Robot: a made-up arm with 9 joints.
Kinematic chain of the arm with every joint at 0, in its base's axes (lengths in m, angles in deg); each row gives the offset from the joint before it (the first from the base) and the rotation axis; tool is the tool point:
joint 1: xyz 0 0 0.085 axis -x
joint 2: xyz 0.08 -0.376 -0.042 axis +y
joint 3: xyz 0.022 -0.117 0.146 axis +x
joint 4: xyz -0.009 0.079 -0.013 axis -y
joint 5: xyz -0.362 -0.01 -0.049 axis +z
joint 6: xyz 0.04 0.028 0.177 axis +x
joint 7: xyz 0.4 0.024 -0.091 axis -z
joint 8: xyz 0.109 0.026 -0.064 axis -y
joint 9: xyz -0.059 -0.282 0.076 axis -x
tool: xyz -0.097 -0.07 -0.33
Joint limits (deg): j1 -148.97..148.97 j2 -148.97..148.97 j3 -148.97..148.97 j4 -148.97..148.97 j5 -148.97..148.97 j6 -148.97..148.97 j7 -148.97..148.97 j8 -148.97..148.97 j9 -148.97..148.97
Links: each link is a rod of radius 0.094 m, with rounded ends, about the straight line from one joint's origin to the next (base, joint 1, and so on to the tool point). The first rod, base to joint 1, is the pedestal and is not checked.
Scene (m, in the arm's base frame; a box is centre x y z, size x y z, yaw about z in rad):
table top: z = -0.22
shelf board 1: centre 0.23 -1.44 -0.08 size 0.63 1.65 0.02 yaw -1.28
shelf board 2: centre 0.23 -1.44 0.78 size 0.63 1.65 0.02 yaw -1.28
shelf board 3: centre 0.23 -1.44 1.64 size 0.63 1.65 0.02 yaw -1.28
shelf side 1: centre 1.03 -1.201 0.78 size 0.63 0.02 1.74 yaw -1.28
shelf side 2: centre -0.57 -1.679 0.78 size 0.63 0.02 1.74 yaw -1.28
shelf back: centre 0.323 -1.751 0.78 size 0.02 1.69 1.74 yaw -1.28
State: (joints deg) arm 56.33 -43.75 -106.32 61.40 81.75 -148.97 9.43 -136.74 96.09
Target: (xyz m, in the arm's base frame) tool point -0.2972 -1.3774 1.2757
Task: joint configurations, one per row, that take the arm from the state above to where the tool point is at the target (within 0.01 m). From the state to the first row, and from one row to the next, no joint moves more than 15 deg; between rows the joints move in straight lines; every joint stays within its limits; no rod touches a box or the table.
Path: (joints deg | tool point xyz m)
1: 66.58 -40.02 -103.96 58.34 74.51 -140.05 14.97 -138.84 95.26 | -0.2106 -1.2681 0.4299
2: 76.82 -36.29 -101.59 55.27 67.28 -131.14 20.52 -140.93 94.43 | -0.2680 -1.0836 0.4293
3: 87.07 -32.55 -99.23 52.21 60.04 -122.22 26.06 -143.03 93.60 | -0.3257 -0.8820 0.4050
4: 82.77 -35.49 -104.97 61.40 73.54 -126.57 19.81 -139.96 94.52 | -0.3305 -1.0310 0.6761
5: 78.47 -38.43 -110.72 70.59 87.03 -130.92 13.56 -136.89 95.44 | -0.3507 -1.0940 0.9773
6: 74.18 -41.37 -116.47 79.78 100.53 -135.27 7.32 -133.82 96.35 | -0.3925 -1.0589 1.2758
7: 64.83 -44.62 -117.86 83.45 107.92 -142.12 -1.27 -132.58 99.86 | -0.3411 -1.2243 1.2942
8: 55.49 -47.87 -119.26 87.13 115.32 -148.97 -9.86 -131.35 103.37 | -0.2972 -1.3774 1.2758

